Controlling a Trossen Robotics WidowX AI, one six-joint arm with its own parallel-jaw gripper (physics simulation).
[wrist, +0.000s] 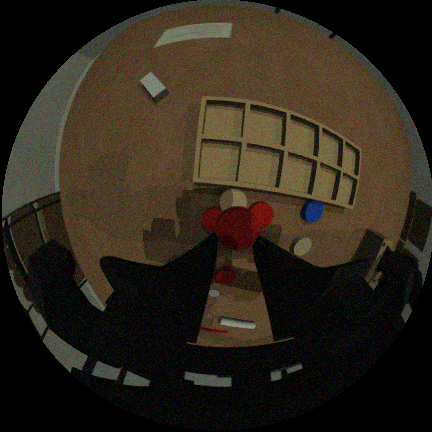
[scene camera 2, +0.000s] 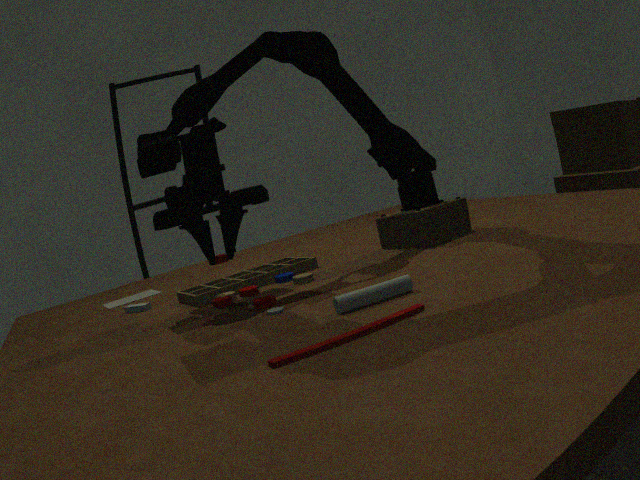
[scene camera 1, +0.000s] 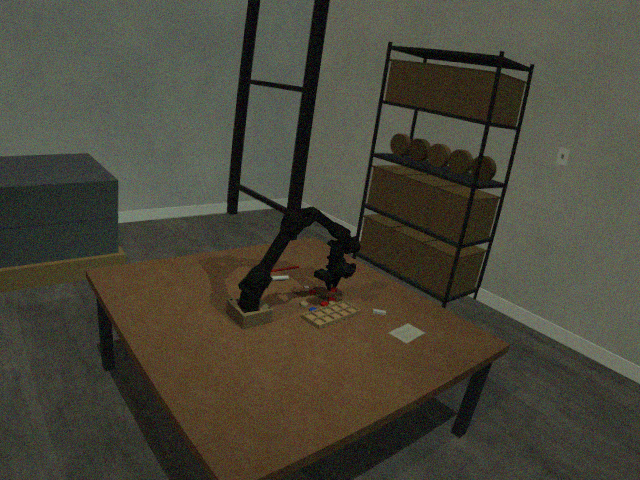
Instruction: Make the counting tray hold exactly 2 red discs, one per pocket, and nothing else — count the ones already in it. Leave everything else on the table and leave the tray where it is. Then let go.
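Observation:
My gripper (scene camera 1: 332,288) (scene camera 2: 221,259) (wrist: 235,238) is shut on a red disc (scene camera 1: 333,290) (wrist: 237,226) and holds it in the air beside the tray's long side. The pale wooden counting tray (scene camera 1: 338,318) (scene camera 2: 199,298) (wrist: 243,142) has two rows of pockets, and they look empty in the wrist view. A red disc (wrist: 211,219) and another red disc (wrist: 262,214) lie near the tray, partly hidden behind the held one. A third loose red disc (scene camera 2: 265,301) (wrist: 225,275) lies farther from the tray, seen between the fingers in the wrist view.
A blue disc (scene camera 2: 284,277) (wrist: 313,211), a cream disc (scene camera 2: 303,278) (wrist: 302,246) and another cream disc (wrist: 233,199) lie near the tray. A small white disc (wrist: 214,293), white cylinder (scene camera 2: 373,294), red rod (scene camera 2: 346,335), pale block (wrist: 153,86) and white sheet (scene camera 1: 407,333) are on the table.

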